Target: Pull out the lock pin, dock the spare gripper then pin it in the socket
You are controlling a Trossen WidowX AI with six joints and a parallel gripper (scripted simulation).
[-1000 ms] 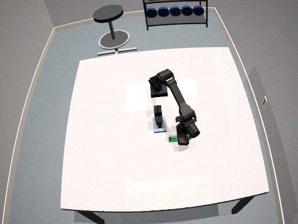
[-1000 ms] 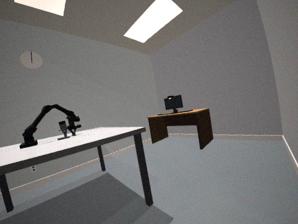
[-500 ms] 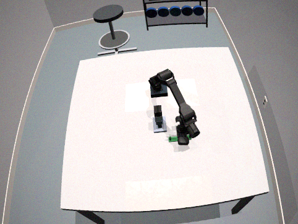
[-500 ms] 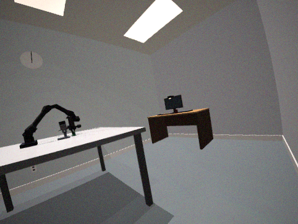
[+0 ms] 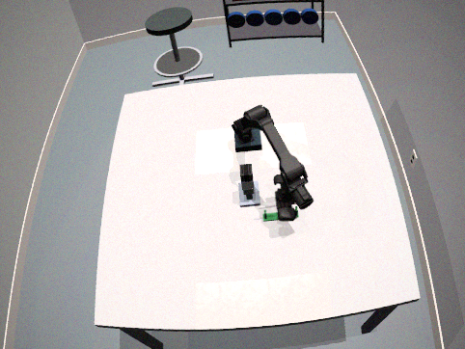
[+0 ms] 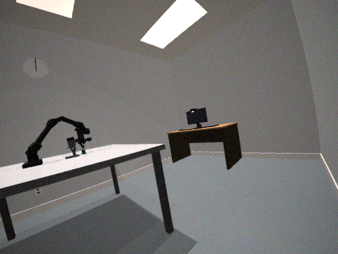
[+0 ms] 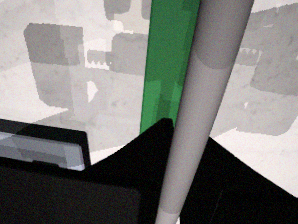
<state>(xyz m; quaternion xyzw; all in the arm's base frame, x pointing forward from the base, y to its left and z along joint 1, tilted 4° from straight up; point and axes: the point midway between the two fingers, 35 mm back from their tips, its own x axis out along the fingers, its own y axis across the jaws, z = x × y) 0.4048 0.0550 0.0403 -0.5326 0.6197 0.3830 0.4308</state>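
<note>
My gripper tip is now 3 cm above the green cradle and 1 cm to the right of it. Round my gripper tip: spare gripper: 12 cm behind, 9 cm to the right, 7 cm above; mount: 12 cm behind, 9 cm to the right.
</note>
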